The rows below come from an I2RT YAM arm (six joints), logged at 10 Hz.
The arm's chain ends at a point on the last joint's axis. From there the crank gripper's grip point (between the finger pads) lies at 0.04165 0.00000 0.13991 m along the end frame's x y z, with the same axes.
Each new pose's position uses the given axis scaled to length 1; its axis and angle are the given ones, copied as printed.
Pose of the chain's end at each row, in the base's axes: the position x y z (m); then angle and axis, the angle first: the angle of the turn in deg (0 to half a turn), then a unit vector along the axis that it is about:
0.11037 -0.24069 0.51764 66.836 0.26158 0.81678 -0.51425
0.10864 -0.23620 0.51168 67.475 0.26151 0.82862 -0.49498
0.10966 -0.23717 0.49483 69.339 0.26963 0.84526 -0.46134
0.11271 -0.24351 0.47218 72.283 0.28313 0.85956 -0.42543
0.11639 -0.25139 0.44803 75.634 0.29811 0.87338 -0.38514
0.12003 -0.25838 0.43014 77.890 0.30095 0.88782 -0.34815
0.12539 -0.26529 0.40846 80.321 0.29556 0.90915 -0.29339
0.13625 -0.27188 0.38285 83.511 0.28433 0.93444 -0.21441
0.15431 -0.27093 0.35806 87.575 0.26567 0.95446 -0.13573
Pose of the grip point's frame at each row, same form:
0.22213 -0.32428 0.56045 66.836 0.26158 0.81678 -0.51425
0.22227 -0.31887 0.55122 67.475 0.26151 0.82862 -0.49498
0.22571 -0.31961 0.52717 69.339 0.26963 0.84526 -0.46134
0.23054 -0.32666 0.49478 72.283 0.28313 0.85956 -0.42543
0.23580 -0.33457 0.45951 75.634 0.29811 0.87338 -0.38514
0.24162 -0.33911 0.43329 77.890 0.30095 0.88782 -0.34815
0.25072 -0.33983 0.40167 80.321 0.29556 0.90915 -0.29339
0.26628 -0.33533 0.36344 83.511 0.28433 0.93444 -0.21441
0.28748 -0.32096 0.32529 87.575 0.26567 0.95446 -0.13573

